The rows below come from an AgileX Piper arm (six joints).
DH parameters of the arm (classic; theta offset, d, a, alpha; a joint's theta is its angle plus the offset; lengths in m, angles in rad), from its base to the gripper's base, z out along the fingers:
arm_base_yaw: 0 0.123 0 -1.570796
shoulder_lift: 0.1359 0 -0.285 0
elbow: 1.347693 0 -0.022 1.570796
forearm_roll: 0 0.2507 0 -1.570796
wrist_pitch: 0 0 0 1.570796
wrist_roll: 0 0.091 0 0
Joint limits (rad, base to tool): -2.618..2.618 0..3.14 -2.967..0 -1.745..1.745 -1.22..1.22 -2.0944..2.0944
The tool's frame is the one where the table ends.
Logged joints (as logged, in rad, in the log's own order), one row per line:
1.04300, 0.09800, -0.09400, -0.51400, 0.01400, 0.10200
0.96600, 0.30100, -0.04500, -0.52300, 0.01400, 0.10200
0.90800, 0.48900, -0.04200, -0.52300, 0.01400, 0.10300
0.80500, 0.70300, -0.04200, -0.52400, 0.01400, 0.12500
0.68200, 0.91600, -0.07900, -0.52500, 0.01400, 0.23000
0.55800, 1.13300, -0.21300, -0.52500, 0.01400, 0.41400
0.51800, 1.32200, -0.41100, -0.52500, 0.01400, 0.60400
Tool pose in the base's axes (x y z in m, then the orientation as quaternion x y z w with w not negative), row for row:
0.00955, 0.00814, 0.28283, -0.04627, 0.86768, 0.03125, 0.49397
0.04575, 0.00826, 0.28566, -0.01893, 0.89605, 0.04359, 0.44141
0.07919, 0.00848, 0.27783, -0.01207, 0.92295, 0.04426, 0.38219
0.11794, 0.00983, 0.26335, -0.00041, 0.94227, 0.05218, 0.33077
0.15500, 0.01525, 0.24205, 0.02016, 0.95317, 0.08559, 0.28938
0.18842, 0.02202, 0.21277, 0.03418, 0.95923, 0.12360, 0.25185
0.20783, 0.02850, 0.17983, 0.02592, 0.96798, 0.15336, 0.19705
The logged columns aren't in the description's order. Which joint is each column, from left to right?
Columns, left to right: wrist_pitch, shoulder_lift, wrist_roll, elbow, arm_base_yaw, forearm_roll.
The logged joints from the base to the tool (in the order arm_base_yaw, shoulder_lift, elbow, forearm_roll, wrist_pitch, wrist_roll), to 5 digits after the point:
0.01400, 0.09800, -0.51400, 0.10200, 1.04300, -0.09400
0.01400, 0.30100, -0.52300, 0.10200, 0.96600, -0.04500
0.01400, 0.48900, -0.52300, 0.10300, 0.90800, -0.04200
0.01400, 0.70300, -0.52400, 0.12500, 0.80500, -0.04200
0.01400, 0.91600, -0.52500, 0.23000, 0.68200, -0.07900
0.01400, 1.13300, -0.52500, 0.41400, 0.55800, -0.21300
0.01400, 1.32200, -0.52500, 0.60400, 0.51800, -0.41100

